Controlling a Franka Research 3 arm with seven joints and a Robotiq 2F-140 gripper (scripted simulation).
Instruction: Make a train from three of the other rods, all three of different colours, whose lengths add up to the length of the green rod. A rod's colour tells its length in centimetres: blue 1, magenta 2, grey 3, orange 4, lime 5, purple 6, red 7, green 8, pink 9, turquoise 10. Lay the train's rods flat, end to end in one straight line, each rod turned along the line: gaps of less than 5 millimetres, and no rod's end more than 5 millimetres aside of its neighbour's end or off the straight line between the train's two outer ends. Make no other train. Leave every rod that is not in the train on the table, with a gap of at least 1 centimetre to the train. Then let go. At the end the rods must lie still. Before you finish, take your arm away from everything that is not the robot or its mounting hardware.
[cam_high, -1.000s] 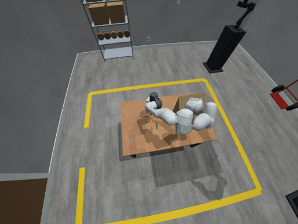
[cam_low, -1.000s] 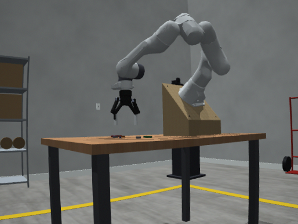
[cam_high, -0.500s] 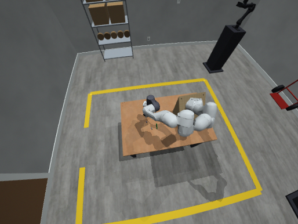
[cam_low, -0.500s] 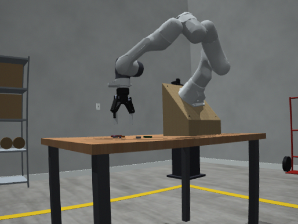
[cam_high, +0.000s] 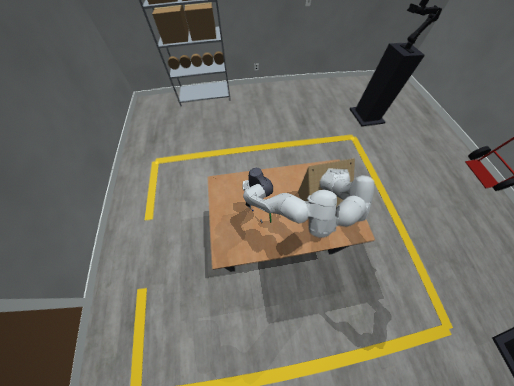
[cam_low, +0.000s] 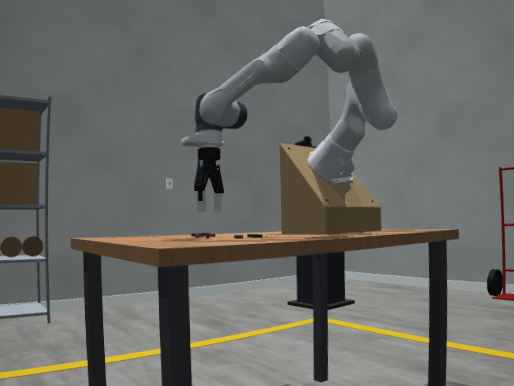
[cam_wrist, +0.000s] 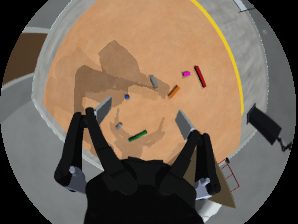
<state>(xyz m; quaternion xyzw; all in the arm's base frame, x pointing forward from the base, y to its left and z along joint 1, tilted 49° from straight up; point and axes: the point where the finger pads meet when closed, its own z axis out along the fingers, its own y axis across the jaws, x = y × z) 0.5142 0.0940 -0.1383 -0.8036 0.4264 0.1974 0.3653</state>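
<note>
Now: the small blue rod 9 cm below my hand, 4 cm to the left of it and 4 cm ahead of it. Round my hand: green rod 12 cm to the left, 9 cm below, 8 cm behind; then magenta rod 13 cm to the right, 9 cm below, 3 cm behind; then orange rod 9 cm below, 7 cm to the right, 5 cm behind.
</note>
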